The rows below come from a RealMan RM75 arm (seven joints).
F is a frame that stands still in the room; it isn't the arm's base.
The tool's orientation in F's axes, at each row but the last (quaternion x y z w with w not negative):
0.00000 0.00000 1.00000 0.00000
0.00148 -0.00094 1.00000 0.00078
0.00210 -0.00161 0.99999 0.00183
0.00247 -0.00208 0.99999 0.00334
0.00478 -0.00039 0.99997 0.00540
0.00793 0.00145 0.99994 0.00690
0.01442 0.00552 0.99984 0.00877
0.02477 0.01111 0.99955 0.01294
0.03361 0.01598 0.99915 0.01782
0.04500 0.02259 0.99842 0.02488
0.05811 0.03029 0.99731 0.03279
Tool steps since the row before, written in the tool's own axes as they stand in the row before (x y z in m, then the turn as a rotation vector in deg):
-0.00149 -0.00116 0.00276 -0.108 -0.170 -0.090
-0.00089 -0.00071 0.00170 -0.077 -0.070 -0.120
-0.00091 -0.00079 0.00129 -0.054 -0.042 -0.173
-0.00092 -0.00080 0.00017 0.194 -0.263 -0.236
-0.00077 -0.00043 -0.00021 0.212 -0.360 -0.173
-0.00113 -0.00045 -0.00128 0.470 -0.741 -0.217
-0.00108 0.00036 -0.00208 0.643 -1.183 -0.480
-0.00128 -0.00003 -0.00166 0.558 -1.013 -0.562
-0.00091 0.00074 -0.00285 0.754 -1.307 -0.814
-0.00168 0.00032 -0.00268 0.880 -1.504 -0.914
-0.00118 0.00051 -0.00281 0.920 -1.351 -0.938
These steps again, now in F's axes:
0.00149 0.00116 0.00276 0.108 0.170 -0.090
0.00090 0.00071 0.00170 0.077 0.070 -0.120
0.00092 0.00078 0.00129 0.053 0.042 -0.173
0.00093 0.00079 0.00017 -0.193 0.265 -0.234
0.00077 0.00042 -0.00022 -0.210 0.362 -0.171
0.00112 0.00043 -0.00130 -0.463 0.747 -0.212
0.00101 -0.00040 -0.00211 -0.636 1.189 -0.475
0.00120 -0.00004 -0.00172 -0.559 1.015 -0.557
0.00069 -0.00086 -0.00288 -0.762 1.308 -0.805
0.00141 -0.00052 -0.00280 -0.887 1.507 -0.902
0.00081 -0.00075 -0.00289 -0.939 1.356 -0.912

